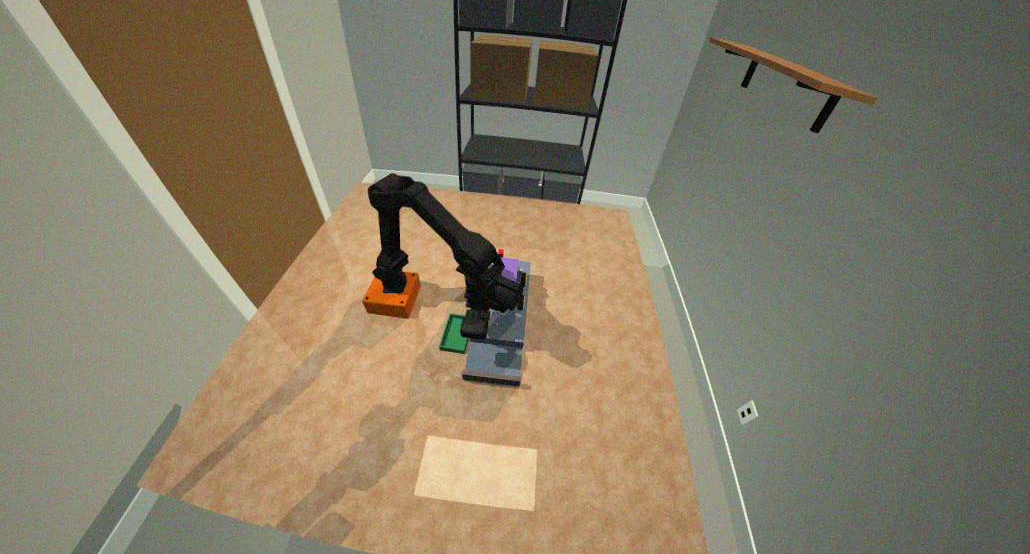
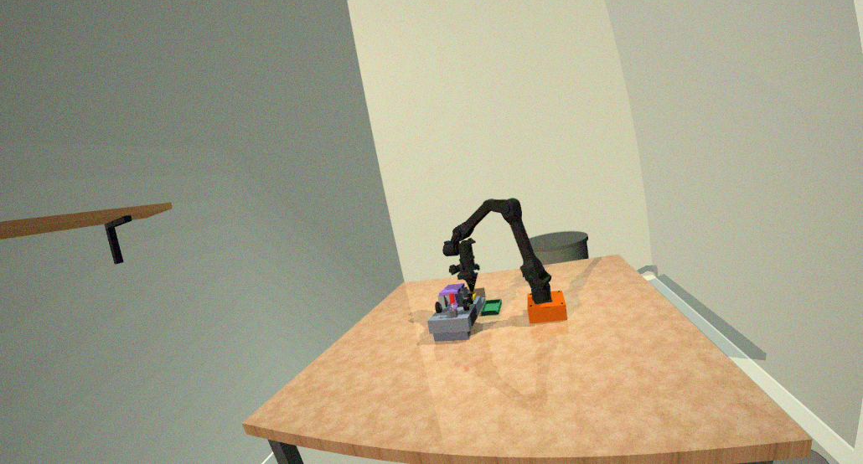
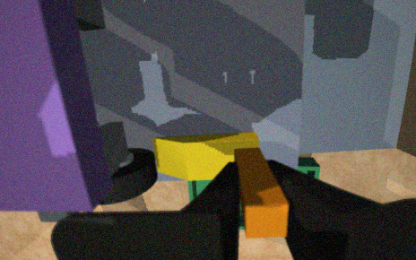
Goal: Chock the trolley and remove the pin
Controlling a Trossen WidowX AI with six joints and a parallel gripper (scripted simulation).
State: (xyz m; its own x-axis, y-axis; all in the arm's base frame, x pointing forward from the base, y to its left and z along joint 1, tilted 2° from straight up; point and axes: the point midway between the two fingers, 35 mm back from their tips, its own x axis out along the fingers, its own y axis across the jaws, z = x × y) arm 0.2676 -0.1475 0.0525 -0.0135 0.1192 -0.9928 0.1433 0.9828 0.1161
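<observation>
The yellow chock is 2 cm to the left of my gripper tip and 1 cm below it. Round my gripper tip: purple trolley: 7 cm ahead, 11 cm to the left, 2 cm above; then grey ramp: 7 cm ahead, 10 cm to the left, 5 cm below; then green tray: 7 cm behind, 1 cm to the left, 10 cm below.
</observation>
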